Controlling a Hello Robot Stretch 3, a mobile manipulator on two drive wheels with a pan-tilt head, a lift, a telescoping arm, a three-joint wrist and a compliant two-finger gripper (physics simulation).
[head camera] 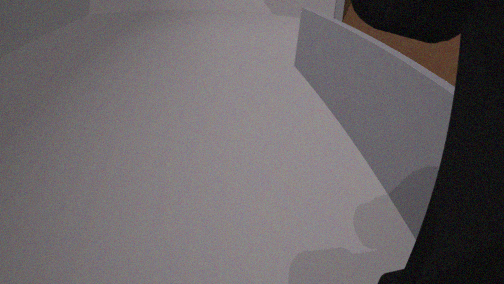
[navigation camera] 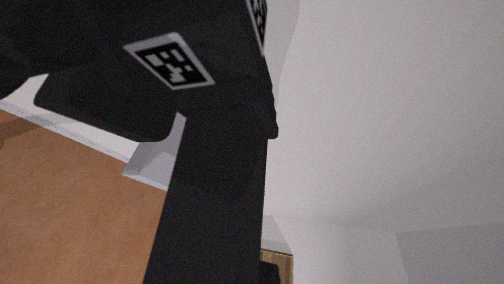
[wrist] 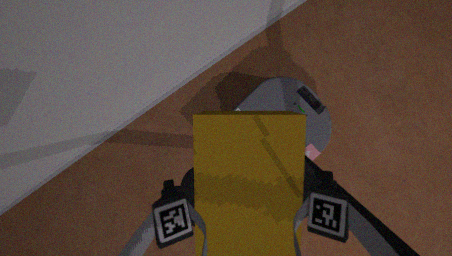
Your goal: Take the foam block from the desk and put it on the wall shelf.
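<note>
The yellow foam block (wrist: 249,150) is held upright in the middle of the wrist view. My gripper (wrist: 246,181) is shut on it, with one finger against each side. The gripper and block do not show in the head or navigation views. A flat grey board (head camera: 370,100) (navigation camera: 157,159), which looks like the wall shelf, stands out from the pale wall (head camera: 200,150) (navigation camera: 360,125). The dark arm hides part of the board in both views. The board does not show in the wrist view, so its distance from the block cannot be told.
The black arm (head camera: 480,150) (navigation camera: 215,175) covers the right of the head view and much of the navigation view. My grey base (wrist: 270,95) is below the block on the brown floor (wrist: 390,100) (navigation camera: 75,210). A small wooden piece (navigation camera: 284,260) shows at the navigation view's bottom.
</note>
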